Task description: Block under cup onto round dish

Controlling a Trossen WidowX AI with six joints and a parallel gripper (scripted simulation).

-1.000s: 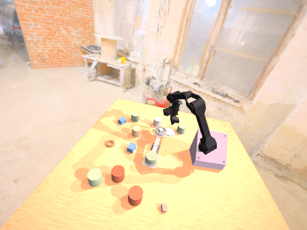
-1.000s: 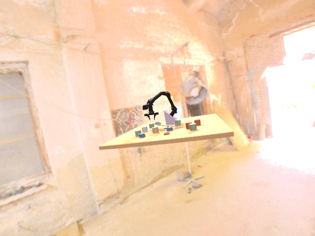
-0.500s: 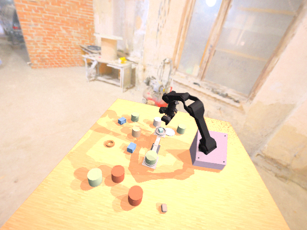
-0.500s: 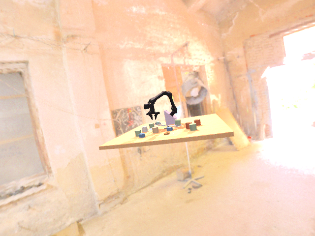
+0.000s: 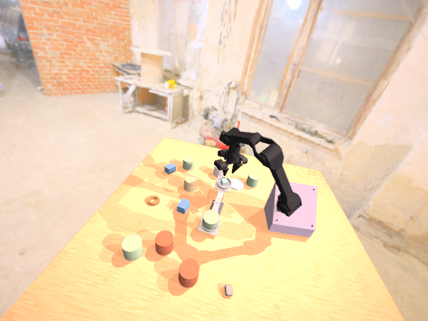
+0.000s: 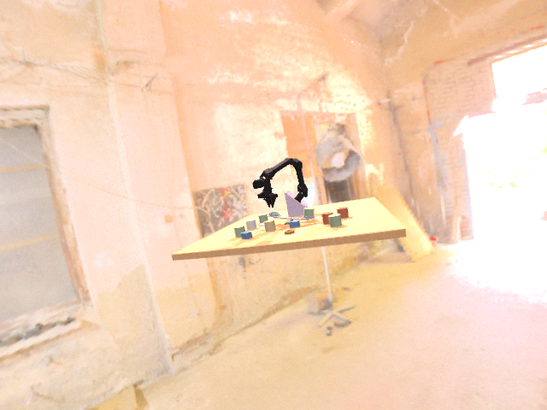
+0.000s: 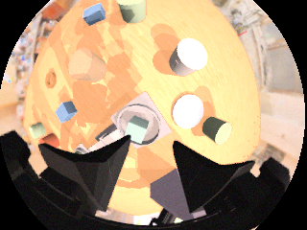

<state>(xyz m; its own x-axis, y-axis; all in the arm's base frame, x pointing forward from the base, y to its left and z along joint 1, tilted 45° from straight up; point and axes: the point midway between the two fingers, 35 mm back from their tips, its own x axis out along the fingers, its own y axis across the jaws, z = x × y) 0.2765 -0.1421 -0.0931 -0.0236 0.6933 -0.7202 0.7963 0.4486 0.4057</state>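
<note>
Right now my gripper tip is 4 cm above the pale teal block, 2 cm to the right of it and 2 cm short of it. Round my gripper tip: round white dish 13 cm below, 9 cm to the right, 7 cm behind; then small balance 14 cm to the left, 11 cm below, 4 cm ahead.
</note>
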